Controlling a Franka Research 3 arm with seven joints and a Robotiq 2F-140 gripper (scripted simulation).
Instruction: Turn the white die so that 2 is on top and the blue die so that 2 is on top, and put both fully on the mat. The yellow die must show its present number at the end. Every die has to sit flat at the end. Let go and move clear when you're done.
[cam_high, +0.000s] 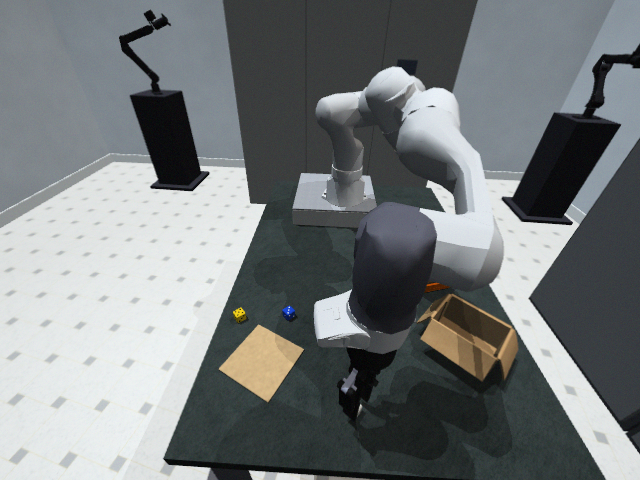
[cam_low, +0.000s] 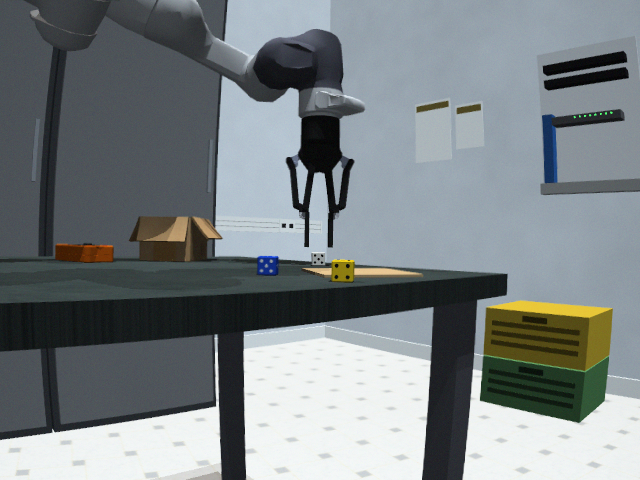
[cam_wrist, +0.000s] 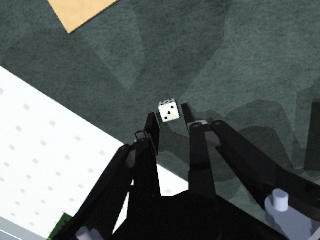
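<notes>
The white die is 50 mm below my hand. Round my hand: tan mat (210 mm to the right, 90 mm behind, 60 mm below); blue die (230 mm behind, 170 mm to the right, 50 mm below); cardboard box (260 mm to the left, 180 mm behind, 20 mm below).
</notes>
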